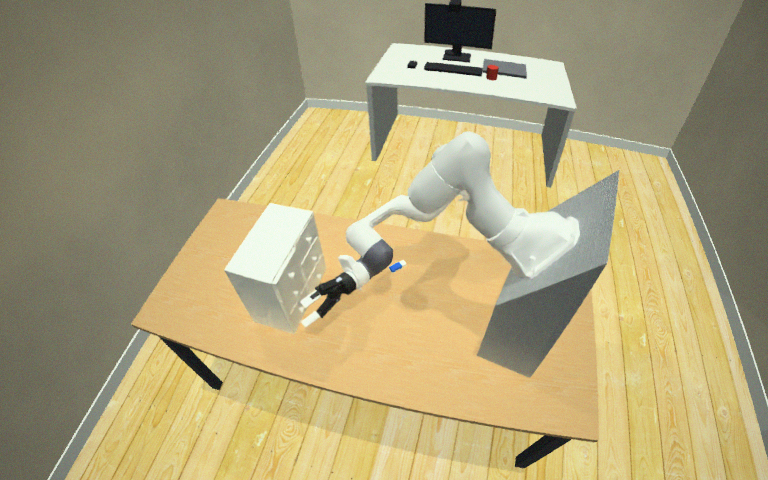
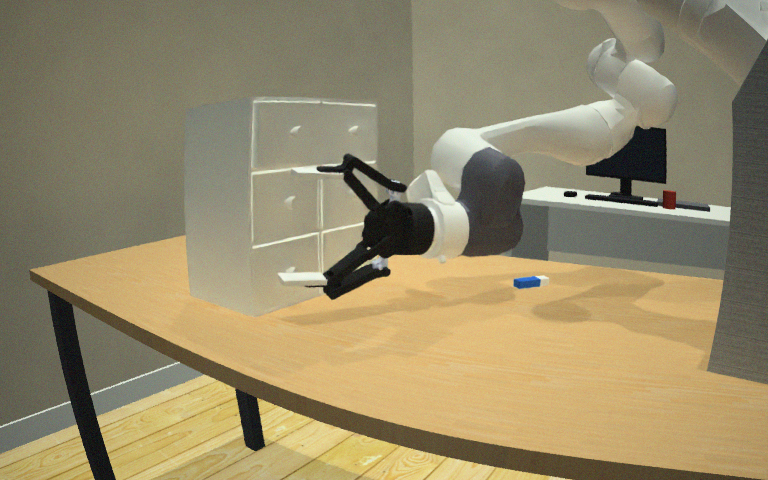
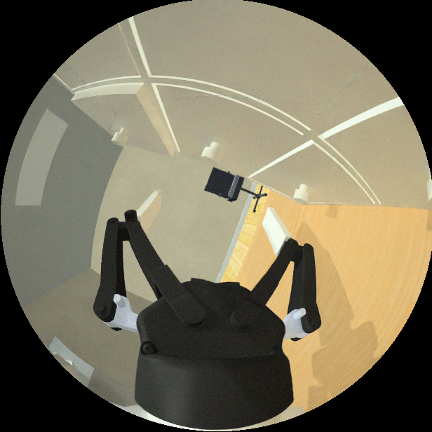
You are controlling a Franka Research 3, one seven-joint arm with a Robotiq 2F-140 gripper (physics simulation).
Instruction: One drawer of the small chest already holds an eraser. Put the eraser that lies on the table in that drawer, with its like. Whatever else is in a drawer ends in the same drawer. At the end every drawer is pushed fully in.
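Observation:
The small white chest stands at the table's left end, with three rows of two drawers. The near top drawer seems to stand slightly out; the others look flush. My gripper is open and empty, level, close in front of the near column. Its fingers are spread above and below the near middle drawer's knob, without gripping it. The blue-and-white eraser lies on the table behind the gripper, towards the robot's base. The drawers' contents are hidden.
The wooden table carries the chest and the grey slanted robot mount at its right end. A white desk with a monitor and a red cup stands farther back.

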